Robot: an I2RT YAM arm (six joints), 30 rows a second.
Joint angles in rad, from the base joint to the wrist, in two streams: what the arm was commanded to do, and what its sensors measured. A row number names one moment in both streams.
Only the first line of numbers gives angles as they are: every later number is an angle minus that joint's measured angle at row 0.
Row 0, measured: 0.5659, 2.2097, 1.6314, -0.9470, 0.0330, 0.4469
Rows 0 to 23, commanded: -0.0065, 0.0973, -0.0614, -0.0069, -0.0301, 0.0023; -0.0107, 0.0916, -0.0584, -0.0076, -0.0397, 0.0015; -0.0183, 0.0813, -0.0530, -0.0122, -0.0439, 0.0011; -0.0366, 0.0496, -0.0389, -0.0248, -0.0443, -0.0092; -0.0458, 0.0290, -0.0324, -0.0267, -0.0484, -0.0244; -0.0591, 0.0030, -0.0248, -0.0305, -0.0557, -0.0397; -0.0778, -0.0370, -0.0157, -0.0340, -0.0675, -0.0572; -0.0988, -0.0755, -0.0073, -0.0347, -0.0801, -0.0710; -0.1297, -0.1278, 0.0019, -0.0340, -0.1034, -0.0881; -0.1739, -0.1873, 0.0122, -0.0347, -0.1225, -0.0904; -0.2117, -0.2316, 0.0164, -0.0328, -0.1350, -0.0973; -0.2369, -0.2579, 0.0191, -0.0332, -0.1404, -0.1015; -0.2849, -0.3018, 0.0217, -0.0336, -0.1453, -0.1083; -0.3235, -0.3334, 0.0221, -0.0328, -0.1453, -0.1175; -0.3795, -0.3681, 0.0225, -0.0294, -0.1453, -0.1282; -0.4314, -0.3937, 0.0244, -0.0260, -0.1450, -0.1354; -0.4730, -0.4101, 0.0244, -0.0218, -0.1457, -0.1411; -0.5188, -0.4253, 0.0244, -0.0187, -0.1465, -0.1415; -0.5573, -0.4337, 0.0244, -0.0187, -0.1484, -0.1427; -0.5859, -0.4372, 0.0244, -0.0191, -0.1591, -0.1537; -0.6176, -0.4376, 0.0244, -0.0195, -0.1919, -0.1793; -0.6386, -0.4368, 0.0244, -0.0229, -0.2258, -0.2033; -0.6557, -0.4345, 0.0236, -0.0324, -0.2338, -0.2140; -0.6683, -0.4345, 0.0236, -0.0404, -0.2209, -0.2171
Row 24, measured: -0.6393, -0.4440, 0.0259, -0.0229, -0.1690, -0.1545
